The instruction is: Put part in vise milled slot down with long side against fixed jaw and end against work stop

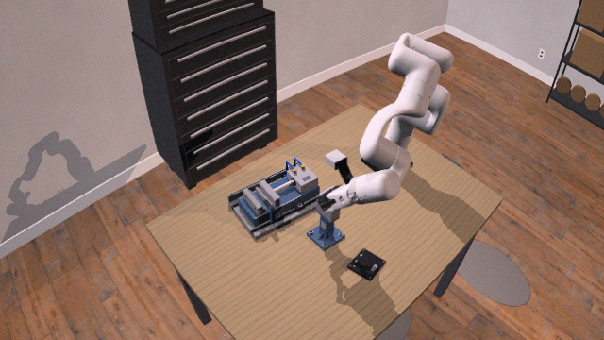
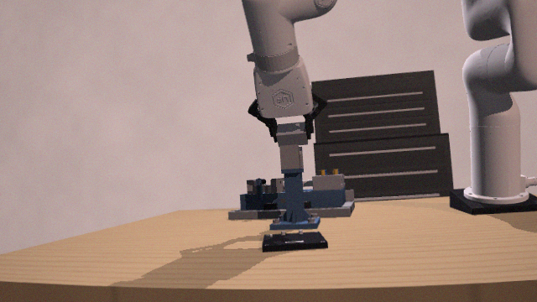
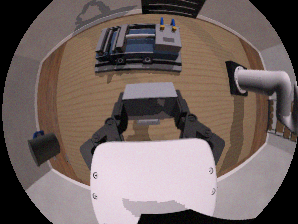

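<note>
The part is 1 cm to the right of my hand and 1 cm below it. Round my hand: air cylinder 19 cm to the right, 11 cm below, 8 cm behind; then white cylinder rod 21 cm to the right, 11 cm below.
</note>
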